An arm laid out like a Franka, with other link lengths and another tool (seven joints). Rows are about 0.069 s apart.
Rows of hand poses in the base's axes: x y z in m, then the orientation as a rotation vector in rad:
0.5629, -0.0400, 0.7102, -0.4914, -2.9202, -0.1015
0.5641, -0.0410, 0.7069, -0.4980, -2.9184, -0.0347
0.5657, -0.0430, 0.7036, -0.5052, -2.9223, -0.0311
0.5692, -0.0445, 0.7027, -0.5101, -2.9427, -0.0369
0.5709, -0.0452, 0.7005, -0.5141, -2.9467, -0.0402
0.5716, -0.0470, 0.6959, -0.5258, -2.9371, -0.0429
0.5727, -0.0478, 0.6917, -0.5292, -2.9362, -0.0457
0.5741, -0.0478, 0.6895, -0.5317, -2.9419, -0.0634
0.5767, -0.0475, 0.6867, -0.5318, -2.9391, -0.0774
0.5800, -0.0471, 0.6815, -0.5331, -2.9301, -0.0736
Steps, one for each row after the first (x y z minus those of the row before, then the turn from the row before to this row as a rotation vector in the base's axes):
0.0012, -0.0010, -0.0033, -0.0441, 0.0097, -0.0005
0.0016, -0.0020, -0.0033, -0.0036, -0.0044, -0.0041
0.0035, -0.0015, -0.0009, 0.0000, -0.0213, -0.0014
0.0017, -0.0007, -0.0022, 0.0012, -0.0049, -0.0024
0.0007, -0.0018, -0.0046, 0.0025, 0.0072, -0.0088
0.0011, -0.0008, -0.0042, 0.0017, 0.0000, -0.0025
0.0014, 0.0000, -0.0022, 0.0103, -0.0083, -0.0020
0.0026, 0.0003, -0.0028, 0.0096, 0.0007, -0.0011
0.0033, 0.0004, -0.0052, -0.0009, 0.0091, -0.0015

